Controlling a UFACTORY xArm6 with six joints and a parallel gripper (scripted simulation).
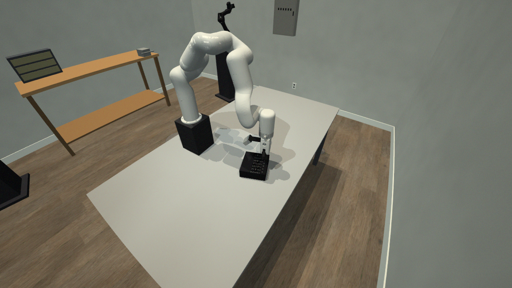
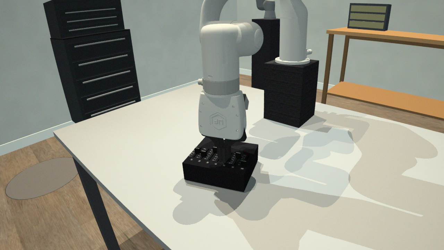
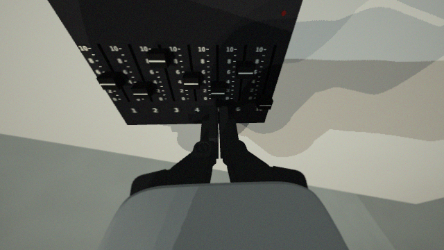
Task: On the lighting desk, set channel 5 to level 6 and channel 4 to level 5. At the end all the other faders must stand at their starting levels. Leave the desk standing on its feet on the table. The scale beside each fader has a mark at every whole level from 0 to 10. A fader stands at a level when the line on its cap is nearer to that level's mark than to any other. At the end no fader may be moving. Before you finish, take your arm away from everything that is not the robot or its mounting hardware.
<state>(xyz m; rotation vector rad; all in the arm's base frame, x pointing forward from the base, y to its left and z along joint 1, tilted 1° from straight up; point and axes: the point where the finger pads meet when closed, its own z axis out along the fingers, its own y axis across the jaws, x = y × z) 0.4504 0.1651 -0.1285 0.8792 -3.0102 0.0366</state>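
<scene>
My gripper is now 2 cm past the channel 5 fader cap, 1 cm to the left of it and 3 cm above it. From my hand the other things lie so: master fader cap (3 cm behind, 3 cm to the left, 3 cm below); then channel 4 cap (2 cm behind, 4 cm to the right, 3 cm below); then channel 6 fader cap (5 cm behind, 1 cm to the right, 3 cm below).
</scene>
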